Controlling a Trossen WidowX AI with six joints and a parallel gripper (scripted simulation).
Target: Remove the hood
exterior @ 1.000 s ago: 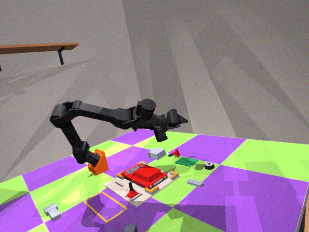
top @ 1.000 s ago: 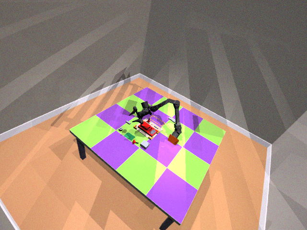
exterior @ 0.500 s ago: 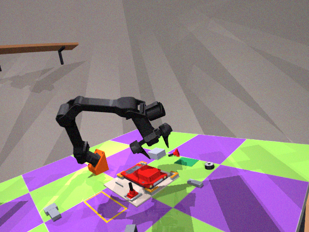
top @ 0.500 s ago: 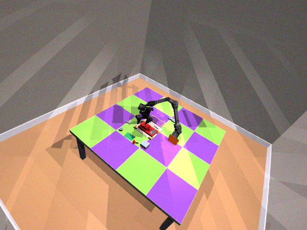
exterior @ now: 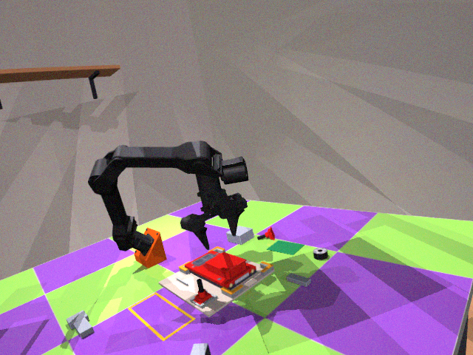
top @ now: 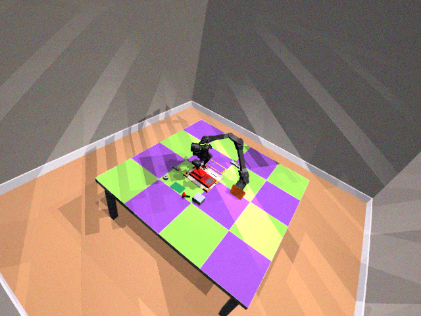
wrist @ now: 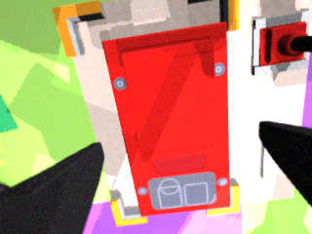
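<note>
Now: the hood 60 mm below my gripper tip. Round my gripper tip: green patch 10 mm ahead, 210 mm to the left, 100 mm below; black ring 130 mm ahead, 230 mm to the left, 100 mm below.
</note>
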